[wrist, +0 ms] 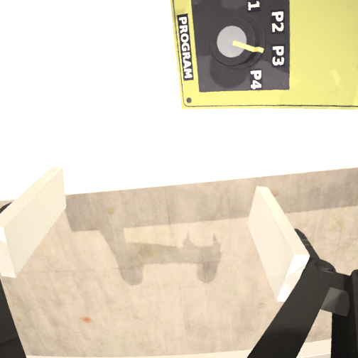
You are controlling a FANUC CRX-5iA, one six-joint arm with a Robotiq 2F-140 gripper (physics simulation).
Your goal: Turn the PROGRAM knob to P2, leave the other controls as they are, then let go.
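The PROGRAM knob (pixel 232 42) is at the upper right of the wrist view, a round black dial with a grey cap on a dark square plate (pixel 207 83). Its yellow pointer line (pixel 248 47) points toward the P3 label (pixel 278 55). The P2 label (pixel 277 22) is above P3 in the view, the P4 label (pixel 255 79) below; the P1 label is partly cut off at the top edge. My gripper (pixel 158 196) is wide open and empty, with its two pale finger pads apart at the lower left and lower right, below the knob in the view and not touching it.
The yellow panel (pixel 320 60) carries the knob and runs out of view at the top and right; its lower edge and a corner screw (pixel 188 100) show. A white surface surrounds it. Below is a beige, wood-like surface (pixel 165 315) with the gripper's shadow on it.
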